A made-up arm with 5 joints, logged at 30 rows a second.
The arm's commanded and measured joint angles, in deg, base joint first. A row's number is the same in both.
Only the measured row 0 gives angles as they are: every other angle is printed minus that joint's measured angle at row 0.
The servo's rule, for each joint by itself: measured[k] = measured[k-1] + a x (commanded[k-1-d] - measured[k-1]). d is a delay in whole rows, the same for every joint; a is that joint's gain. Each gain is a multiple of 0.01, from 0.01 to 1. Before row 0 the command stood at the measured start. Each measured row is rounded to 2 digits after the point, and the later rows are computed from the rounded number. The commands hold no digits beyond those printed.
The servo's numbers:
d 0
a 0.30 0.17 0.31 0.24 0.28
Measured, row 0:
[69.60 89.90 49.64 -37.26 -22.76]
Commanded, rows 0 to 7:
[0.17 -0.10 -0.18 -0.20 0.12]
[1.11 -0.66 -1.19 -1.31 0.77]
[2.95 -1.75 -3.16 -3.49 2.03]
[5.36 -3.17 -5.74 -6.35 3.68]
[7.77 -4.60 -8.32 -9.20 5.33]
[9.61 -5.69 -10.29 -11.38 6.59]
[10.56 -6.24 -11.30 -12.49 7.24]
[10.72 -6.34 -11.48 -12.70 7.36]
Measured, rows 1 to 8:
[0.05 -0.02 -0.06 -0.05 0.03]
[0.37 -0.13 -0.41 -0.35 0.24]
[1.14 -0.41 -1.26 -1.10 0.74]
[2.41 -0.88 -2.65 -2.36 1.56]
[4.02 -1.51 -4.41 -4.00 2.62]
[5.70 -2.22 -6.23 -5.77 3.73]
[7.16 -2.90 -7.80 -7.38 4.71]
[8.23 -3.48 -8.94 -8.66 5.45]

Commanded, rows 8 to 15:
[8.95 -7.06 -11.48 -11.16 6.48]
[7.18 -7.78 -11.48 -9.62 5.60]
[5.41 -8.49 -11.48 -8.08 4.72]
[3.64 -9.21 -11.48 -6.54 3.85]
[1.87 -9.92 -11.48 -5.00 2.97]
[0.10 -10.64 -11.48 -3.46 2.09]
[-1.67 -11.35 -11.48 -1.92 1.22]
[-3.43 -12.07 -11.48 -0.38 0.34]
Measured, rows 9 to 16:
[8.45 -4.09 -9.73 -9.26 5.74]
[8.07 -4.72 -10.27 -9.35 5.70]
[7.27 -5.36 -10.65 -9.05 5.43]
[6.18 -6.01 -10.91 -8.45 4.99]
[4.89 -6.67 -11.09 -7.62 4.42]
[3.45 -7.34 -11.21 -6.62 3.77]
[1.91 -8.02 -11.29 -5.49 3.06]
[0.31 -8.71 -11.35 -4.26 2.30]

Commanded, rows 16 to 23:
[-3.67 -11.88 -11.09 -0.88 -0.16]
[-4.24 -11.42 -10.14 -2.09 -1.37]
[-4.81 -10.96 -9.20 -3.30 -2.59]
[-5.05 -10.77 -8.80 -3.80 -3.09]
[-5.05 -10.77 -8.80 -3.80 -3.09]
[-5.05 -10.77 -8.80 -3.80 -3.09]
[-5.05 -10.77 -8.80 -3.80 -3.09]
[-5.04 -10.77 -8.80 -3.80 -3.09]
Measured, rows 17 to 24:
[-0.88 -9.25 -11.27 -3.45 1.61]
[-1.89 -9.62 -10.92 -3.12 0.78]
[-2.77 -9.85 -10.39 -3.16 -0.16]
[-3.45 -10.01 -9.90 -3.31 -0.98]
[-3.93 -10.14 -9.56 -3.43 -1.57]
[-4.27 -10.25 -9.32 -3.52 -2.00]
[-4.50 -10.34 -9.16 -3.59 -2.31]
[-4.66 -10.41 -9.05 -3.64 -2.53]

